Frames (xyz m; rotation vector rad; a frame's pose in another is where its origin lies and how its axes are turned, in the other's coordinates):
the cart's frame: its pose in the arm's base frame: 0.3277 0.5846 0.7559 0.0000 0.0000 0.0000
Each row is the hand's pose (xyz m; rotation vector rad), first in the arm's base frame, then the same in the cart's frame.
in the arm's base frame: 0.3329 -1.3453 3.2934 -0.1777 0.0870 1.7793
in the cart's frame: 0.0052 -1.9299 2.5375 -0.1777 0.0870 1.7793
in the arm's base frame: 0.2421 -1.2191 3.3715 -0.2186 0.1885 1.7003
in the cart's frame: -0.0856 -1.8037 2.6156 -0.2186 0.1885 1.7003
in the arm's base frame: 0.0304 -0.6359 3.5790 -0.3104 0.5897 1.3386
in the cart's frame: -0.2973 -1.2205 2.8231 -0.3104 0.5897 1.3386
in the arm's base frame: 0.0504 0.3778 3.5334 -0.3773 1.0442 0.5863
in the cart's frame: -0.2773 -0.2068 2.7775 -0.3773 1.0442 0.5863
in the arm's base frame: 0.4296 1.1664 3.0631 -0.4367 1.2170 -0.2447
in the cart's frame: 0.1019 0.5818 2.3072 -0.4367 1.2170 -0.2447
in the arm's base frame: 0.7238 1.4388 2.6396 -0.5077 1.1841 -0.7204
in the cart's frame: 0.3961 0.8542 1.8837 -0.5077 1.1841 -0.7204
